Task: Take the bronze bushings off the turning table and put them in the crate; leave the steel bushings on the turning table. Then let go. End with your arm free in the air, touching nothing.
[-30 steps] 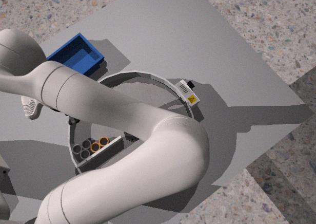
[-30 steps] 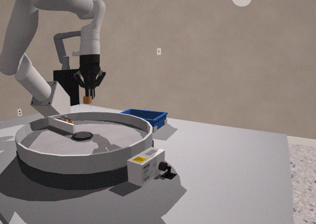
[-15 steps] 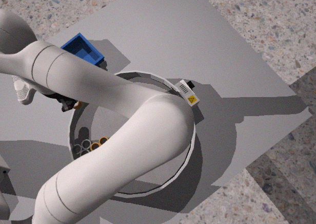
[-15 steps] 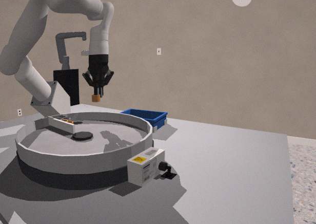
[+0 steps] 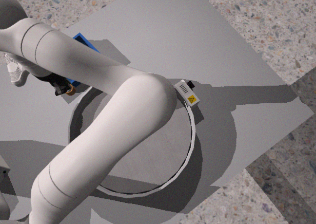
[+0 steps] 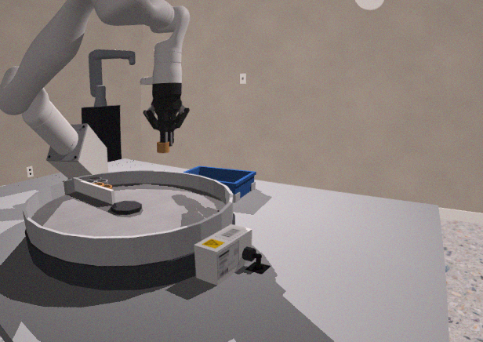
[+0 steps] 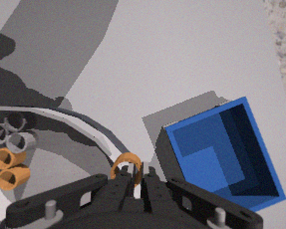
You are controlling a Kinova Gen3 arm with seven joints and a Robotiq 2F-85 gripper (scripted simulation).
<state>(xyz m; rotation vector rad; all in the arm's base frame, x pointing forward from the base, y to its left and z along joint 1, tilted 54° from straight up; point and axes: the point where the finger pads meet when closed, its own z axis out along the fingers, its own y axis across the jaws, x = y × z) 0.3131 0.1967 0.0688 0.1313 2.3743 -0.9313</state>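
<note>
The blue crate is 140 mm below my hand, 130 mm to the left of it and 60 mm ahead of it. Also, from my hand: round turning table: 230 mm to the right, 110 mm below, 70 mm ahead.
</note>
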